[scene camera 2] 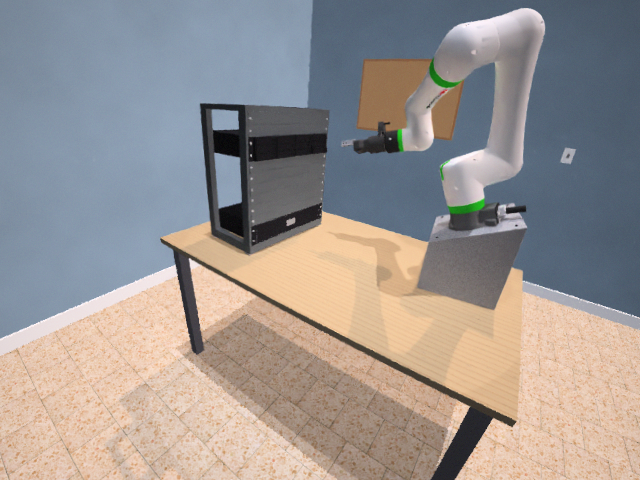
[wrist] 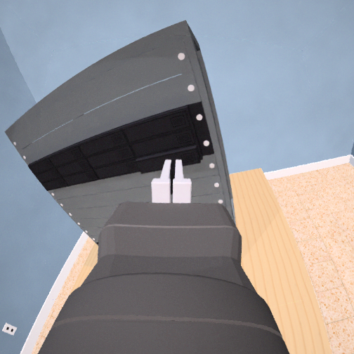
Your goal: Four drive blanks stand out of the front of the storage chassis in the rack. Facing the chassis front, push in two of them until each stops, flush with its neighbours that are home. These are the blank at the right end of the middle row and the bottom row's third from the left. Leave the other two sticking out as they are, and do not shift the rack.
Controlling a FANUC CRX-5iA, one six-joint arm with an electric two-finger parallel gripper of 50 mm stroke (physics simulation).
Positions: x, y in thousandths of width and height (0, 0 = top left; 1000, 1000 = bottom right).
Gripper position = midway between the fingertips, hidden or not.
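Grey rack (scene camera 2: 441, 314), (wrist: 309, 439). My gripper (wrist: 490, 479), visible too.
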